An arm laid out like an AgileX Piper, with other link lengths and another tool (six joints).
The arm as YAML. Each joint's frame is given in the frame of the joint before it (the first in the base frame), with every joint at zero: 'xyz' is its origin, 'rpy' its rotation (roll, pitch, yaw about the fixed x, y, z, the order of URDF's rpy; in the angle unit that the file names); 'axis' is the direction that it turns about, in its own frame. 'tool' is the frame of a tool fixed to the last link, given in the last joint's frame.
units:
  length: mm
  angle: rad
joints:
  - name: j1
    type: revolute
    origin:
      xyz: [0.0, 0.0, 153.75]
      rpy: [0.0, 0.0, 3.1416]
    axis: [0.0, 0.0, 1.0]
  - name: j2
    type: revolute
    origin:
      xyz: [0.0, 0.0, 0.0]
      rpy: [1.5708, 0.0, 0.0]
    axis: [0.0, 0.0, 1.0]
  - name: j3
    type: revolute
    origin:
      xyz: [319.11, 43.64, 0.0]
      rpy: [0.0, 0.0, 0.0]
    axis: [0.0, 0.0, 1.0]
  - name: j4
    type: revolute
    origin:
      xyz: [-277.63, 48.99, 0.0]
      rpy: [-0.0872, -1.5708, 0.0]
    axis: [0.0, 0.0, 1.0]
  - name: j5
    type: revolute
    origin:
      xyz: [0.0, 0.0, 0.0]
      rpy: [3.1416, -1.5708, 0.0]
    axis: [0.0, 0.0, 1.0]
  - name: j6
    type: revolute
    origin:
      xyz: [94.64, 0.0, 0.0]
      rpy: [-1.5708, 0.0, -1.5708]
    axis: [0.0, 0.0, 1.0]
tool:
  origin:
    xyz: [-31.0, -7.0, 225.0]
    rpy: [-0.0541, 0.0, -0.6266]
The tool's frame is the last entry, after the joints.
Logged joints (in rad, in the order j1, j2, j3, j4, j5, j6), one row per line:
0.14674, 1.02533, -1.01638, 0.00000, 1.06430, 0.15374
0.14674, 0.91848, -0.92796, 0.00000, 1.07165, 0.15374
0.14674, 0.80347, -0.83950, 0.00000, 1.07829, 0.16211
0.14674, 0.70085, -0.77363, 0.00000, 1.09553, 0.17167
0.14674, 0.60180, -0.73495, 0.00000, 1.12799, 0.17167
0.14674, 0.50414, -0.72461, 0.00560, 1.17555, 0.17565
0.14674, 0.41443, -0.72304, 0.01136, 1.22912, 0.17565
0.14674, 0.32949, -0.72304, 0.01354, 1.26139, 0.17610
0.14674, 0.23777, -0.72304, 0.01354, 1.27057, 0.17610
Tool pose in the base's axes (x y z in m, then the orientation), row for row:
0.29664, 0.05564, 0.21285, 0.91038, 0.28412, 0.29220, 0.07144
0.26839, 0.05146, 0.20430, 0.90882, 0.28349, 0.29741, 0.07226
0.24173, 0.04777, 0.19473, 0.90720, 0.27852, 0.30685, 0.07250
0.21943, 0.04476, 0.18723, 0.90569, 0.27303, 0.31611, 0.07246
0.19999, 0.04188, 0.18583, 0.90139, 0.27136, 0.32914, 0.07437
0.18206, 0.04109, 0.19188, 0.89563, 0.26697, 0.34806, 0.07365
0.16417, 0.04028, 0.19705, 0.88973, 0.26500, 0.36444, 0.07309
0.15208, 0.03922, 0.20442, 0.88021, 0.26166, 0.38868, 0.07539
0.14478, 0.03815, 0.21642, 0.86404, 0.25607, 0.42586, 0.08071
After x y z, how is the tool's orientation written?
As a quaternion, x y z w.
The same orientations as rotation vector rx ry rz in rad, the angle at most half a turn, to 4 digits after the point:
2.7368, 0.8541, 0.8784
2.7308, 0.8518, 0.8937
2.7256, 0.8368, 0.9219
2.7211, 0.8203, 0.9497
2.7051, 0.8144, 0.9878
2.6890, 0.8015, 1.0450
2.6721, 0.7959, 1.0945
2.6399, 0.7848, 1.1657
2.5833, 0.7656, 1.2732

